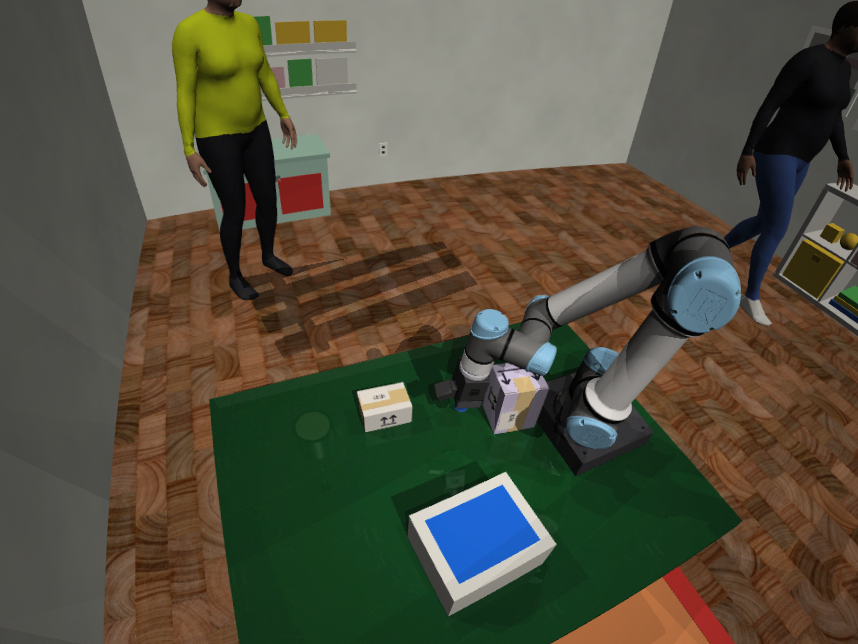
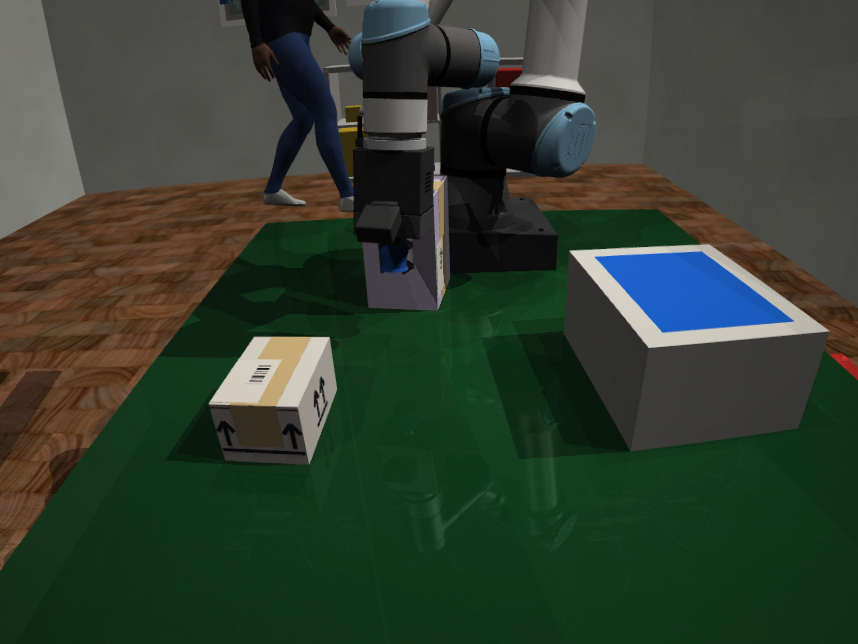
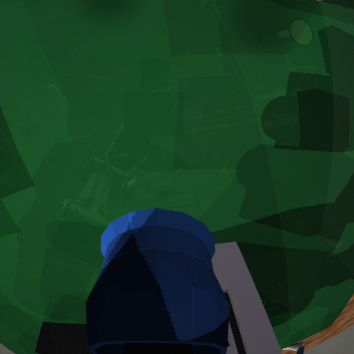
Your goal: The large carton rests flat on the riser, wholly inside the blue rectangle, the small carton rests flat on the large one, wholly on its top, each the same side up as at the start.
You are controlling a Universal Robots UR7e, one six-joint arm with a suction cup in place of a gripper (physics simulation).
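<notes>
The large lilac carton (image 1: 516,405) (image 2: 409,290) (image 3: 239,281) stands tall on the green mat (image 1: 312,527), close to the robot base (image 1: 603,444). My suction cup (image 1: 460,409) (image 2: 395,263) (image 3: 158,225) points down beside the carton's side face, low over the mat, with nothing on its mouth. The small white carton (image 1: 384,406) (image 2: 273,398) lies on the mat to the left, apart from the cup. The white riser (image 1: 498,575) (image 2: 692,387) with the blue rectangle (image 1: 482,532) (image 2: 690,290) on top stands at the front with nothing on it.
A person in yellow (image 1: 225,132) stands at the back left by a green cabinet (image 1: 304,180). A person in black and blue (image 1: 789,159) (image 2: 304,104) walks at the right near a shelf unit (image 1: 818,207). An orange and red mat (image 1: 658,610) lies at the front right.
</notes>
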